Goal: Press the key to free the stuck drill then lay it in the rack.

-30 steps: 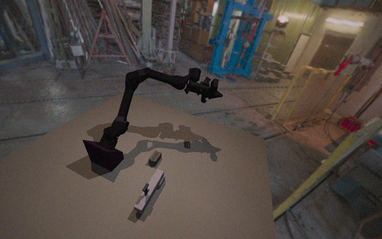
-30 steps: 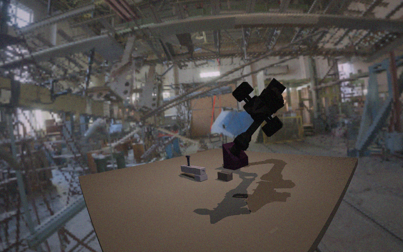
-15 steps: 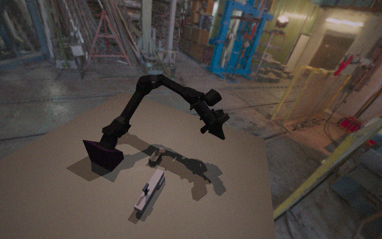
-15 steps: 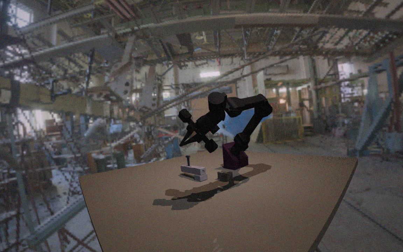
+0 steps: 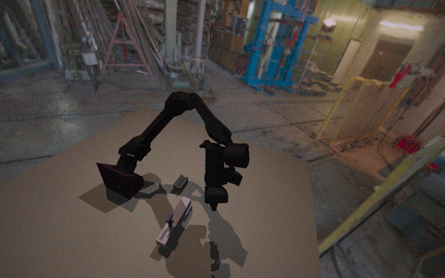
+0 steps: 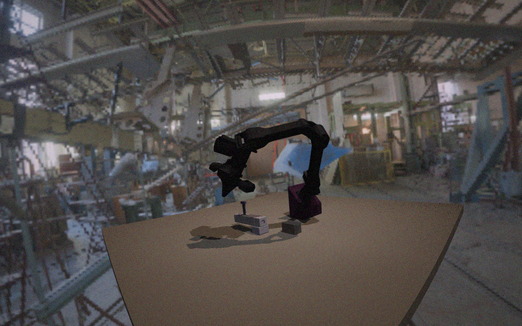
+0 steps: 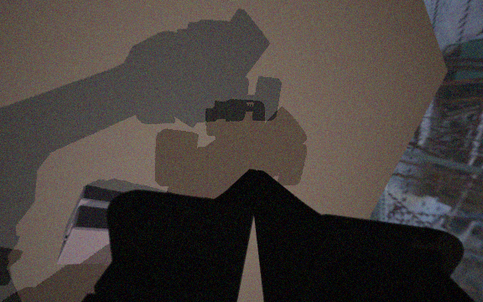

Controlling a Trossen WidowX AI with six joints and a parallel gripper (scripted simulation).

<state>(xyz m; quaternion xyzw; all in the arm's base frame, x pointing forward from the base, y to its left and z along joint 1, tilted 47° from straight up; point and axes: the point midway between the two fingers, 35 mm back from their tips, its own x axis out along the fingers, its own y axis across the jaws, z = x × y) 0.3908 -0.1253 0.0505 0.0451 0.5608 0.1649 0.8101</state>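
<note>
The dark key lies 13 cm behind my gripper tip, 5 cm to the right of it and 8 cm below it. From my gripper tip the other things lie so: light-grey holder block: 13 cm behind, 1 cm to the right, 13 cm below; drill: 13 cm behind, 1 cm to the left, 12 cm below; rack: 19 cm behind, 16 cm to the left, 15 cm below.
</note>
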